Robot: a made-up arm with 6 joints. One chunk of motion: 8 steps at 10 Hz.
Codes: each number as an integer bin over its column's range. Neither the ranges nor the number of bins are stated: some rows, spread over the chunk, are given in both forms.
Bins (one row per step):
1: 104 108 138 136 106 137
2: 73 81 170 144 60 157
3: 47 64 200 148 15 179
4: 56 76 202 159 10 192
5: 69 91 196 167 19 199
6: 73 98 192 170 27 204
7: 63 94 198 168 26 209
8: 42 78 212 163 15 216
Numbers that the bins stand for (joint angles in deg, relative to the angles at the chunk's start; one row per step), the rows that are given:
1: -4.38 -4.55 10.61 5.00 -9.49 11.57
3: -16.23 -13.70 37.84 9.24 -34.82 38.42
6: -10.83 -6.63 34.33 17.00 -31.48 54.40
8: -17.27 -10.79 43.11 14.53 -34.82 62.07
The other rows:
2: -10.83 -10.16 24.67 7.82 -22.29 24.36
4: -14.36 -11.20 38.72 13.12 -36.22 46.73
5: -11.66 -8.09 36.09 15.94 -33.71 51.20
7: -12.91 -7.46 36.96 16.29 -31.76 57.60

